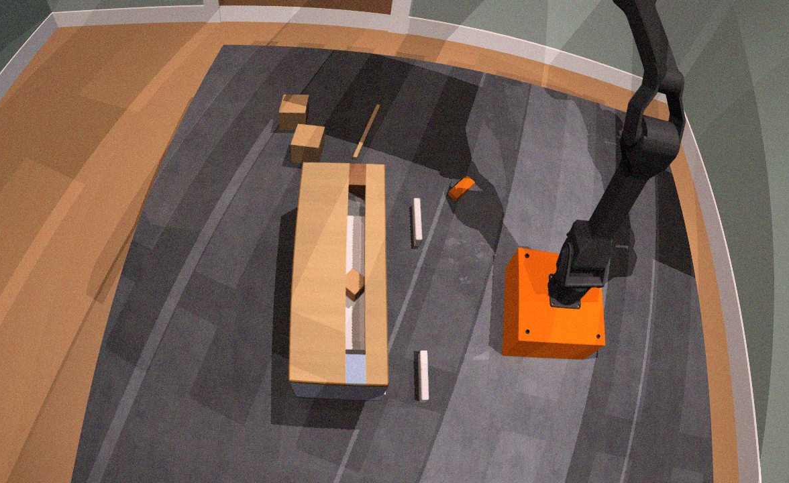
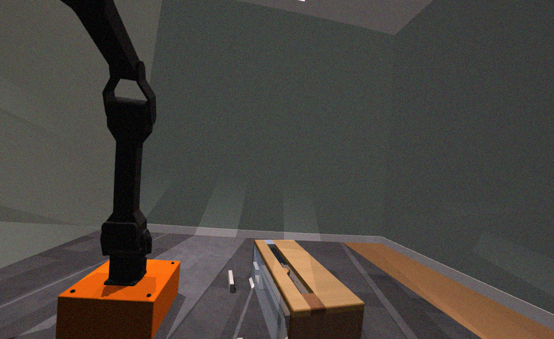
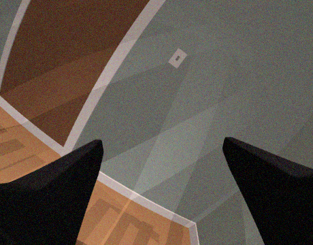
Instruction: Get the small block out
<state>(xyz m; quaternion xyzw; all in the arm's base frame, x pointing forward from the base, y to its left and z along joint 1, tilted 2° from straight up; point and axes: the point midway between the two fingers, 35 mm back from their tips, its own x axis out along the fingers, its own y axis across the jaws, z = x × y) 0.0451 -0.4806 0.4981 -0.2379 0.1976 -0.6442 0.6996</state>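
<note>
The long tan box is 55 cm to the left of my gripper tip, 50 cm below it and 31 cm ahead of it. From my gripper tip the other things lie so: orange piece 56 cm below, 29 cm to the left, 13 cm ahead; then thin stick 56 cm below, 34 cm ahead, 17 cm to the left.
</note>
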